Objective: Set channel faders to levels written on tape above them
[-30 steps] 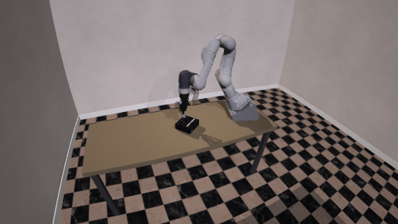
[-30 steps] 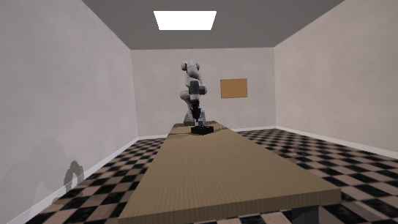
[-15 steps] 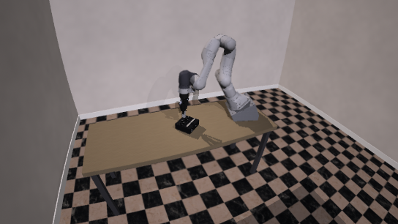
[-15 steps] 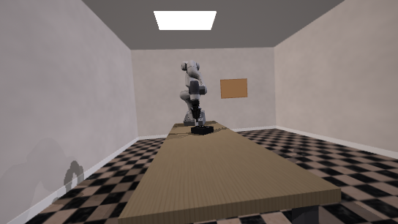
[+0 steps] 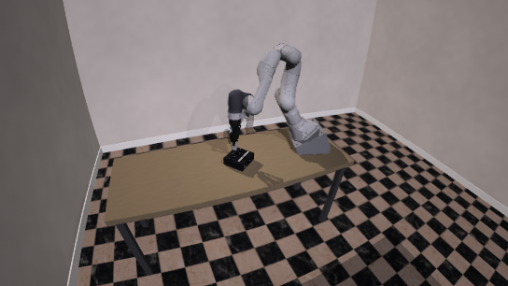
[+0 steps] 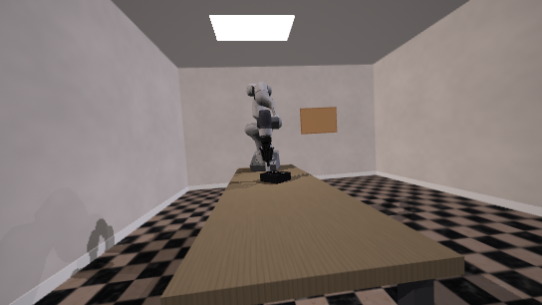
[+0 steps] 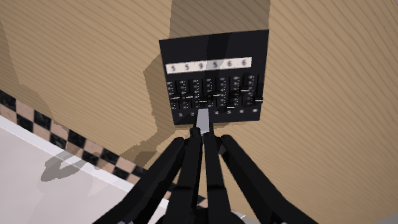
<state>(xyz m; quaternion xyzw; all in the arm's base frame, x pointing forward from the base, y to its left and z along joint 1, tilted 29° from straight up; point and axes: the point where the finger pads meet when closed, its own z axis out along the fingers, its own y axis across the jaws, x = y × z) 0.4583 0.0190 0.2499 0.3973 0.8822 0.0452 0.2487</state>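
Now: the channel fader cap 10 mm behind my hand, 20 mm to the left of it and 40 mm below it. Also, from my hand: master fader: 60 mm ahead, 70 mm to the left, 40 mm below.
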